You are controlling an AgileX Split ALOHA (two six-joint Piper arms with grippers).
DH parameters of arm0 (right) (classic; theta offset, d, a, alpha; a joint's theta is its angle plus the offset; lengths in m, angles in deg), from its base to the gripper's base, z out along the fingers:
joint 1: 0 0.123 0 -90
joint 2: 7.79 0 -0.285 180
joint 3: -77.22 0 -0.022 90
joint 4: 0 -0.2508 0 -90
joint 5: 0 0 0.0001 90
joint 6: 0 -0.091 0 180
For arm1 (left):
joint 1: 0 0.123 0 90
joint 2: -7.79 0 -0.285 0
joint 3: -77.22 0 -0.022 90
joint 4: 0 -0.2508 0 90
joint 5: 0 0 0.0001 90
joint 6: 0 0.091 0 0
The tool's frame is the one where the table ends.
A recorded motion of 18 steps. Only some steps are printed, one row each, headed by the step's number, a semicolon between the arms.
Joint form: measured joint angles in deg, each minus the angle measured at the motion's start. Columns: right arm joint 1, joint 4, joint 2, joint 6, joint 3, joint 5; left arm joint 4, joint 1, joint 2, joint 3, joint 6, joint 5.
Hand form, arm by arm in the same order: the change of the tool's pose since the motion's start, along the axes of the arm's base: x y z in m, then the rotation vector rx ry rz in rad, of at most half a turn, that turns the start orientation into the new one. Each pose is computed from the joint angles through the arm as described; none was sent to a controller.
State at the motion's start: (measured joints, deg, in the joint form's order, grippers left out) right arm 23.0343 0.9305 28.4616 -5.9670 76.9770 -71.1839; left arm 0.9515 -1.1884 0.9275 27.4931 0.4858 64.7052
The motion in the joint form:
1: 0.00 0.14 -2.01 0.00 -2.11 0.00; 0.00 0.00 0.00 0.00 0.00 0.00
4: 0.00 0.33 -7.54 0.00 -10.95 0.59; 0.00 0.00 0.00 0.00 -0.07 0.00
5: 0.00 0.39 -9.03 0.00 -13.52 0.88; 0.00 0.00 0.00 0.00 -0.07 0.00
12: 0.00 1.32 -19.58 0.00 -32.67 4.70; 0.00 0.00 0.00 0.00 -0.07 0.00
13: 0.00 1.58 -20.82 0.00 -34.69 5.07; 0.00 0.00 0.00 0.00 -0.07 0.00
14: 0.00 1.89 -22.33 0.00 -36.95 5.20; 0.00 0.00 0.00 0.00 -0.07 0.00
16: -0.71 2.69 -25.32 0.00 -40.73 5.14; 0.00 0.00 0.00 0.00 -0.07 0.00
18: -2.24 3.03 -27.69 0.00 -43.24 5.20; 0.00 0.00 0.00 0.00 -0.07 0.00
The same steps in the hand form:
1: -0.0049 -0.0023 -0.0085 -0.0020 0.0010 -0.0020; 0.0000 0.0000 0.0000 0.0000 0.0000 0.0000
4: -0.0082 -0.0040 -0.0440 -0.0227 0.0438 -0.0044; 0.0000 0.0000 0.0000 -0.0010 0.0000 0.0006
5: -0.0082 -0.0041 -0.0545 -0.0288 0.0562 -0.0051; 0.0000 0.0000 0.0000 -0.0010 0.0000 0.0006
12: -0.0020 -0.0029 -0.1344 -0.0733 0.1280 -0.0153; 0.0000 0.0000 0.0000 -0.0010 0.0000 0.0006
13: -0.0015 -0.0031 -0.1434 -0.0793 0.1332 -0.0182; 0.0000 0.0000 0.0000 -0.0010 0.0000 0.0006
14: -0.0014 -0.0035 -0.1538 -0.0873 0.1415 -0.0218; 0.0000 0.0000 0.0000 -0.0010 0.0000 0.0006
16: -0.0024 -0.0050 -0.1720 -0.1017 0.1518 -0.0435; 0.0000 0.0000 0.0000 -0.0010 0.0000 0.0006
18: -0.0041 -0.0057 -0.1842 -0.1043 0.1528 -0.0742; 0.0000 0.0000 0.0000 -0.0010 0.0000 0.0006

